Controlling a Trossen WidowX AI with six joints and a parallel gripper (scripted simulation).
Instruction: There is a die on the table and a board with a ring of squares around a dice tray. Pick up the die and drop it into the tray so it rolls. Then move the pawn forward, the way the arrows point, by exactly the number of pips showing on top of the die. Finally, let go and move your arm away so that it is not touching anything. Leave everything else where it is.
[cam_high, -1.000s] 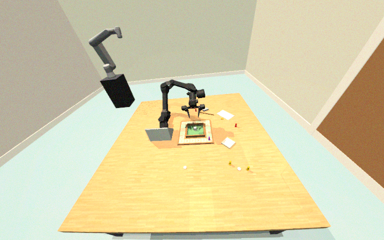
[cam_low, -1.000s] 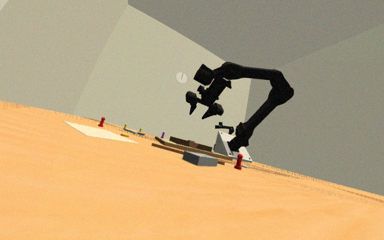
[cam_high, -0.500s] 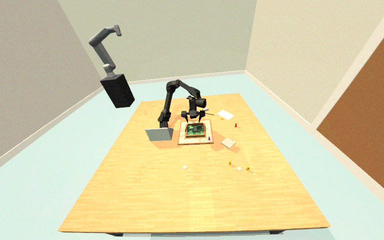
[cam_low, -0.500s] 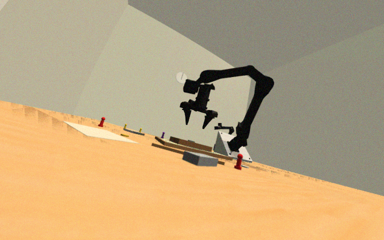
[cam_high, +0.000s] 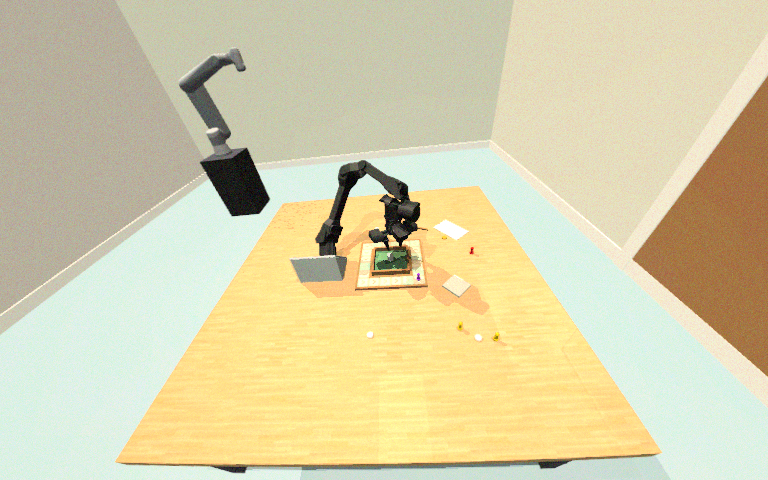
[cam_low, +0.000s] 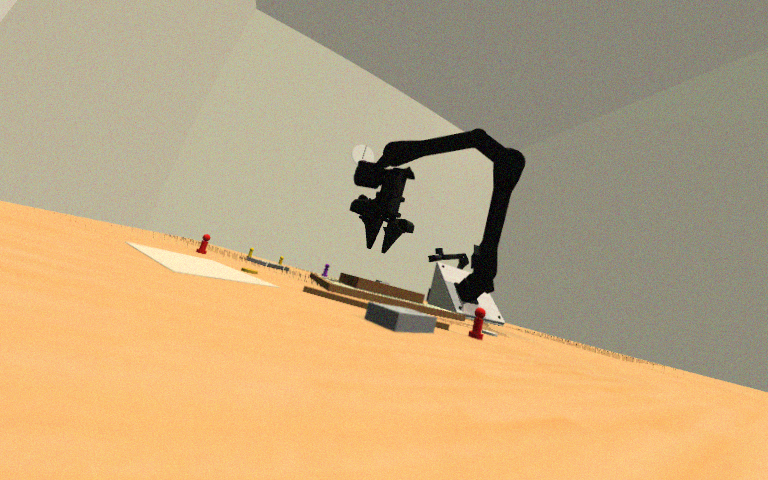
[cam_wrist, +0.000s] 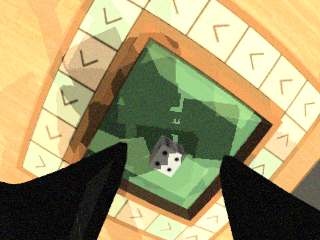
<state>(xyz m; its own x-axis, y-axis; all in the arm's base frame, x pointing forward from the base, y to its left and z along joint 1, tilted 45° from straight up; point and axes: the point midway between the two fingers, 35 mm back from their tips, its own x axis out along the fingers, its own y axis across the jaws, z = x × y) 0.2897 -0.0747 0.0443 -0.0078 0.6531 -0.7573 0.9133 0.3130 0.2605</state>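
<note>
My gripper tip is now 9 cm to the left of the purple pawn, 9 cm short of it and 8 cm above it. The rest, counted from my gripper tip: white block 23 cm ahead, 13 cm to the right, 10 cm below; then white die 8 cm below, 4 cm to the left, 2 cm behind; then green dice tray 10 cm below, 2 cm to the left, 2 cm behind.
</note>
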